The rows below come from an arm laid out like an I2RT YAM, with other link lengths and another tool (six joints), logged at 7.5 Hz.
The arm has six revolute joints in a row. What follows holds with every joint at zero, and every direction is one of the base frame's. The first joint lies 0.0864 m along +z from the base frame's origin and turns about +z. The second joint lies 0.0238 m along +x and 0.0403 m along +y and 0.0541 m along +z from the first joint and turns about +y. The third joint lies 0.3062 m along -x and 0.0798 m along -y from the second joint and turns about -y. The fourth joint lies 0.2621 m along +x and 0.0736 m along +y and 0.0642 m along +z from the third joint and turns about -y. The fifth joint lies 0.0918 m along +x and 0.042 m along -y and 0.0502 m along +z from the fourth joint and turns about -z. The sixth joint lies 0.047 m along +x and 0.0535 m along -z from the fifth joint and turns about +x. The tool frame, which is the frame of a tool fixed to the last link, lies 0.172 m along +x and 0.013 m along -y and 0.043 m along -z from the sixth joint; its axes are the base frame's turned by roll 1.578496, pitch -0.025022 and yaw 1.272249 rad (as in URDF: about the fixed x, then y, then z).
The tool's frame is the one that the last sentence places.
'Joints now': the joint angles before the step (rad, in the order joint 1, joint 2, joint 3, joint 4, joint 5, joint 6). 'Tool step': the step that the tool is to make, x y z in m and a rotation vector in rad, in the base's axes. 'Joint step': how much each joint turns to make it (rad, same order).
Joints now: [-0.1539 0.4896 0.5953 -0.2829 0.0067 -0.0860]
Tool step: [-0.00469 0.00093 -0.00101 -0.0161 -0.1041 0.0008]
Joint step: [0.0003 -0.1110 -0.1191 0.1134 -0.0005 0.0000]
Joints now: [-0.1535 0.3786 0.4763 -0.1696 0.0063 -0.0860]
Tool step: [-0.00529 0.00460 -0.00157 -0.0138 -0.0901 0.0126]
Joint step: [0.0132 -0.1079 -0.1019 0.0851 0.0006 -0.0004]
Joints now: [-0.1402 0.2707 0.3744 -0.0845 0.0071 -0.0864]
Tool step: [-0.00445 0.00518 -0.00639 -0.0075 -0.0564 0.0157]
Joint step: [0.0152 -0.0905 -0.0793 0.0458 -0.0005 0.0000]
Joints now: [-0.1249 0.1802 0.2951 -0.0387 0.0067 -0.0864]
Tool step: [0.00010 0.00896 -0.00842 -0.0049 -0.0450 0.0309]
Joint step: [0.0312 -0.0682 -0.0759 0.0530 0.0003 0.0000]
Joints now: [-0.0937 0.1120 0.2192 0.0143 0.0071 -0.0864]
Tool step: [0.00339 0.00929 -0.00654 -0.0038 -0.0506 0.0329]
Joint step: [0.0336 -0.0443 -0.0794 0.0858 0.0007 0.0000]
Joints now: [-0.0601 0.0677 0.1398 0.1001 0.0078 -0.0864]
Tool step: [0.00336 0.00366 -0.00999 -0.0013 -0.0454 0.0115]
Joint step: [0.0187 -0.0340 -0.0873 0.0987 0.0073 -0.0004]
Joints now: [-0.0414 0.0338 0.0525 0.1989 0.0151 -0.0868]
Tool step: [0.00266 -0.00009 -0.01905 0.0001 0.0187 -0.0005]
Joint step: [0.0018 -0.0115 -0.0485 0.0184 0.0021 -0.0011]
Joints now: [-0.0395 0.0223 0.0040 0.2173 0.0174 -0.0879]
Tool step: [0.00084 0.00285 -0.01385 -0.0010 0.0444 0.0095]
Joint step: [0.0107 0.0000 0.0000 -0.0442 0.0007 -0.0027]
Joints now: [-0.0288 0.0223 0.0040 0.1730 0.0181 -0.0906]
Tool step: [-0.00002 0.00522 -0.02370 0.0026 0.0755 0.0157]
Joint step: [0.0237 0.0000 0.0000 -0.0755 0.0081 0.0004]
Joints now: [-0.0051 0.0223 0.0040 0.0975 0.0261 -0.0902]
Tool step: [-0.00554 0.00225 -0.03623 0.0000 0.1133 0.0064]
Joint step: [0.0118 -0.0226 0.0000 -0.1359 0.0054 0.0000]
